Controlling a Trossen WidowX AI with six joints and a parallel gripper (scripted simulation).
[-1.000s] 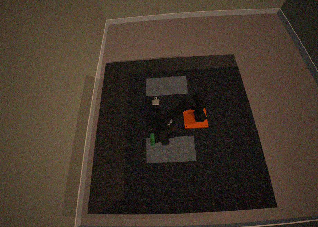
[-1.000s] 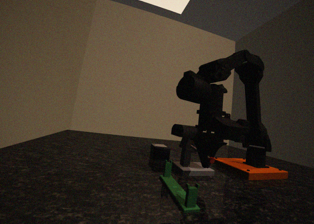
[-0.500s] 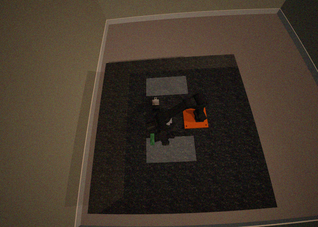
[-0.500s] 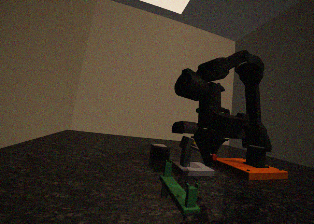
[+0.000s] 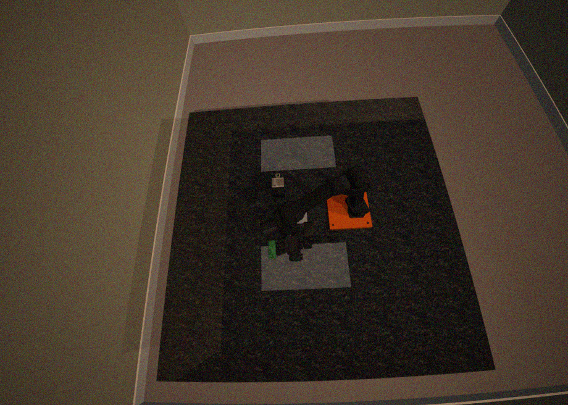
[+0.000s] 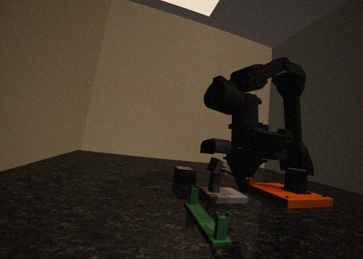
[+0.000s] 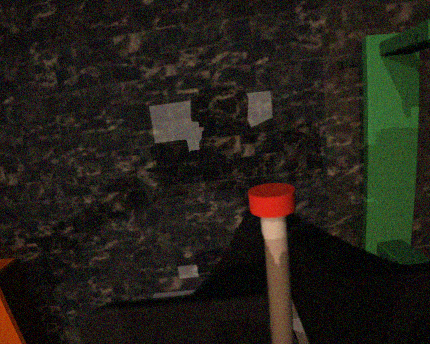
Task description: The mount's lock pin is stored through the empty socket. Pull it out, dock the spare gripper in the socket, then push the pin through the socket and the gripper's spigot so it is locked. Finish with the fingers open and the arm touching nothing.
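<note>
Now: the green rack 90 mm ahead of my gripper tip, 10 mm to the left of it and 30 mm below it. From my gripper tip the other things lie so: grey socket 10 mm behind, 110 mm to the right; spare gripper 60 mm ahead, 260 mm to the right, 30 mm below.
</note>
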